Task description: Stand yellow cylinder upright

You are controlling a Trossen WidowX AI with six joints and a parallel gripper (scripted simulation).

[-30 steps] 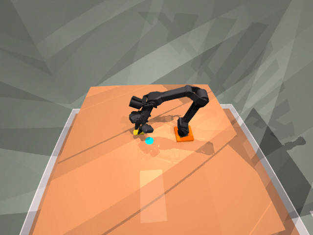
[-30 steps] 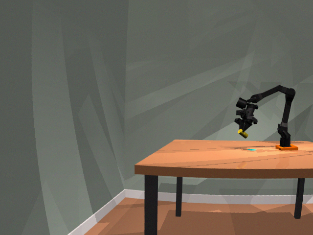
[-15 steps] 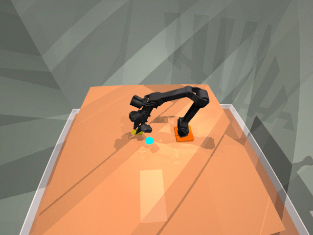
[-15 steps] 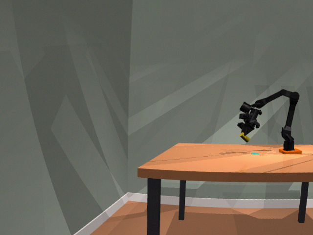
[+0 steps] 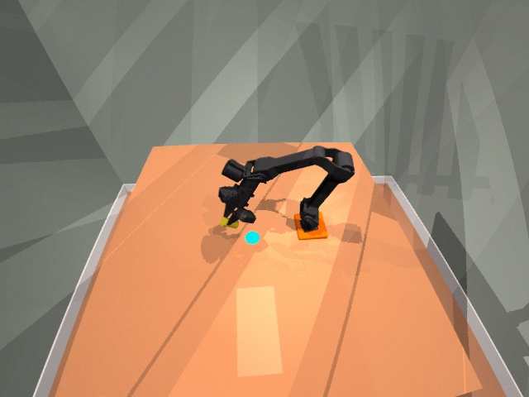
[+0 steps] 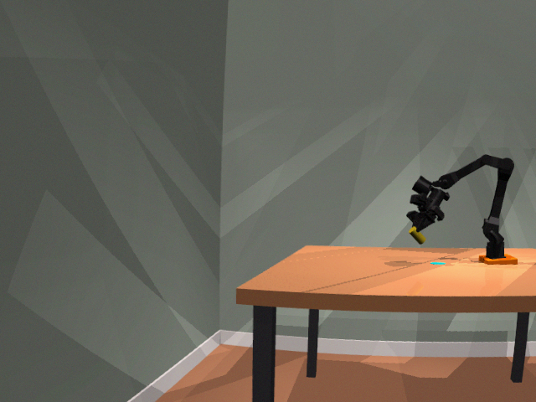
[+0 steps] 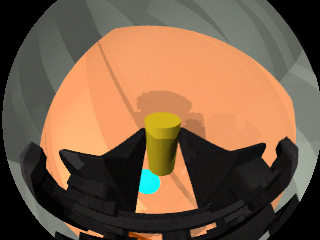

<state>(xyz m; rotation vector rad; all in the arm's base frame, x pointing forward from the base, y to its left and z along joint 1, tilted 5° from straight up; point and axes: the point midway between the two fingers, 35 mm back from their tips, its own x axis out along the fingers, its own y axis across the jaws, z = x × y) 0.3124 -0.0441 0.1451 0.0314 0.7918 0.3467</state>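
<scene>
Now: gripper tip 12 cm above the cyan circle, 10 cm past it and 2 cm to the right of it. The rest, counted from my gripper tip: yellow tall cylinder (1 cm below, 1 cm behind).
</scene>
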